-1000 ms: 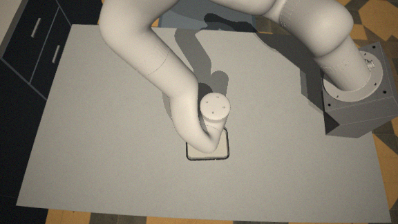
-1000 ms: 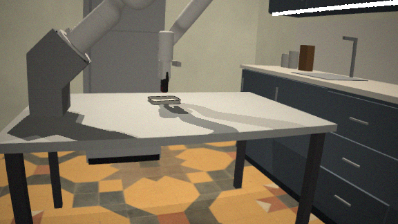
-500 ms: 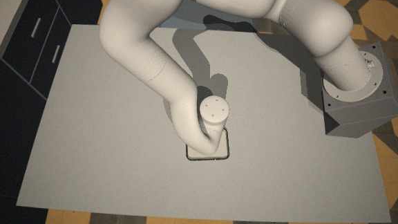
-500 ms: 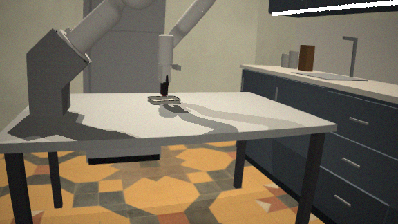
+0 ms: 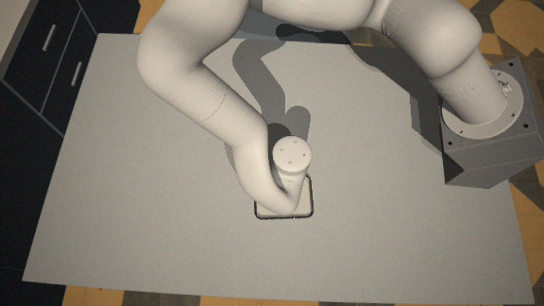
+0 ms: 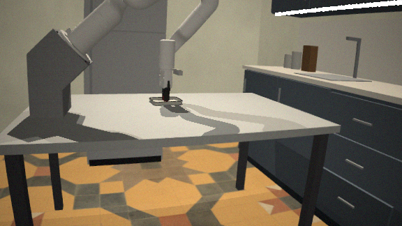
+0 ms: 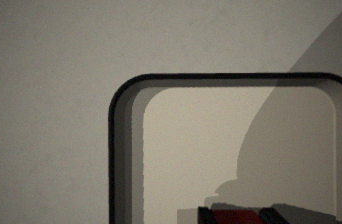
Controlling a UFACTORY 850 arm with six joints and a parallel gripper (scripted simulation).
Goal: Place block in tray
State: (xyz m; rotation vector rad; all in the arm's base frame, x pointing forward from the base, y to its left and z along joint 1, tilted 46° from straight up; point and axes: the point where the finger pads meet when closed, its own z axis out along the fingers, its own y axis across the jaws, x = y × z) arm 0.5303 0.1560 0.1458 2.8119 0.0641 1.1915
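The red block is 10 mm below my hand. From my hand the other things lie so: white tray: 20 mm below.
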